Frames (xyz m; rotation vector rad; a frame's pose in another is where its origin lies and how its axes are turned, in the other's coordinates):
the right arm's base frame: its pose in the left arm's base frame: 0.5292 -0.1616 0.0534 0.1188 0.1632 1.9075
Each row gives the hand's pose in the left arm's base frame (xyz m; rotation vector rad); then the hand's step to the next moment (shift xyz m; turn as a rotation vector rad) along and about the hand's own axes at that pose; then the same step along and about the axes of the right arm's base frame.
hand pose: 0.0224 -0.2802 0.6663 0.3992 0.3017 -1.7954
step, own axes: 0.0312 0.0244 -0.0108 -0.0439 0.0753 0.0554
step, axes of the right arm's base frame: -0.0335 -0.0106 -0.0212 -0.0285 -0.0583 0.0803
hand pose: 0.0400 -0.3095 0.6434 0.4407 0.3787 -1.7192
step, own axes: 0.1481 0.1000 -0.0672 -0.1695 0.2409 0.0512
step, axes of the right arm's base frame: -0.1335 -0.0584 -0.1234 -0.0161 -0.2456 0.1698
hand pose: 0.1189 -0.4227 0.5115 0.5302 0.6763 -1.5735
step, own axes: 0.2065 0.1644 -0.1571 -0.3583 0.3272 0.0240
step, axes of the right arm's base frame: -0.0896 -0.1534 -0.2506 0.0907 -0.3764 0.2935
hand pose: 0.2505 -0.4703 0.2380 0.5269 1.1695 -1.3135
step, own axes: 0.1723 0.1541 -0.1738 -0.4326 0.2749 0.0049
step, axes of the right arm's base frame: 0.0828 -0.1298 -0.2448 0.1405 -0.3361 0.3606
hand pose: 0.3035 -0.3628 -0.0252 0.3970 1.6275 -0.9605
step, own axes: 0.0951 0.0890 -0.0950 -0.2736 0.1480 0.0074
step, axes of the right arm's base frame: 0.1072 -0.0294 -0.1168 0.0762 -0.1904 0.2340
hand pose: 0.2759 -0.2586 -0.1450 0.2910 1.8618 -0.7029
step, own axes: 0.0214 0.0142 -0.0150 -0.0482 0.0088 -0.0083
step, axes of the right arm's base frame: 0.0207 0.0026 -0.0212 0.0112 -0.0145 0.0462
